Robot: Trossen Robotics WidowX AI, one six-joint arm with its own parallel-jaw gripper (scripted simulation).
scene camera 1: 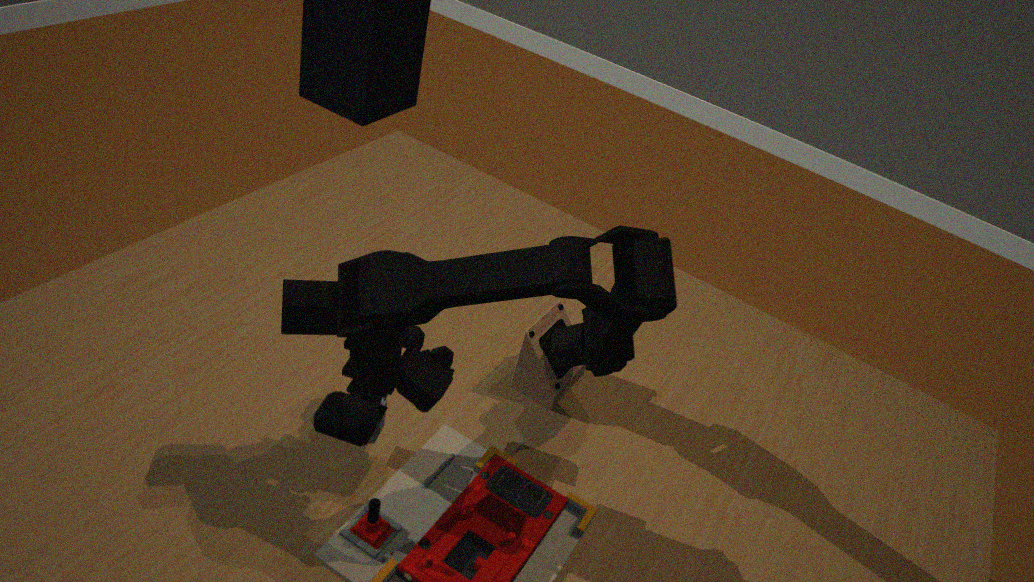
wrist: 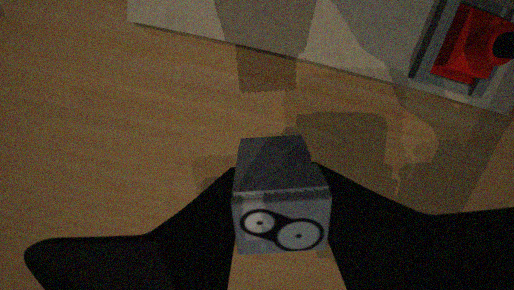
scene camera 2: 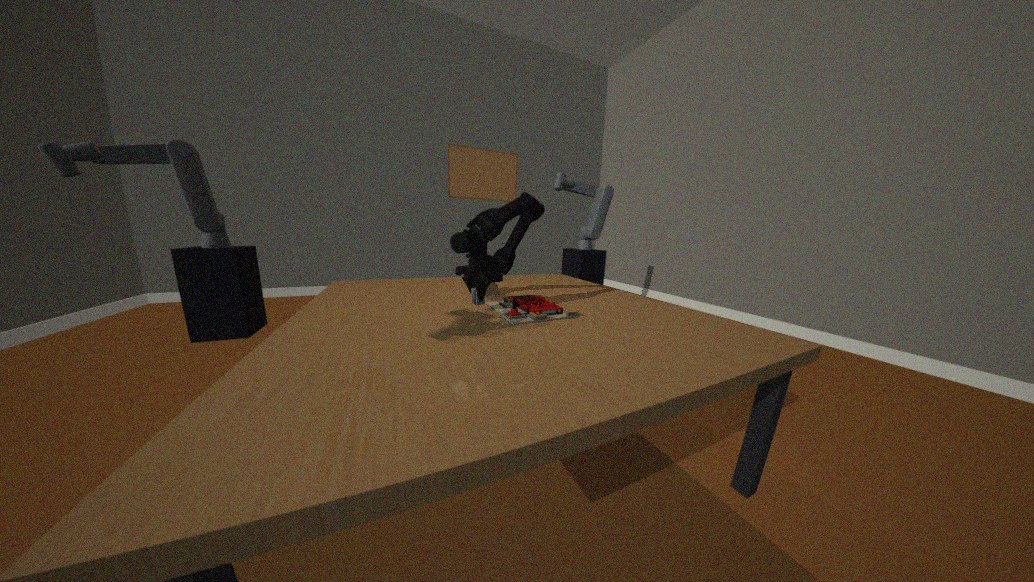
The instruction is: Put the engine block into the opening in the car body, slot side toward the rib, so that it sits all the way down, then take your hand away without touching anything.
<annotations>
The gripper carries a grey engine block.
</annotations>
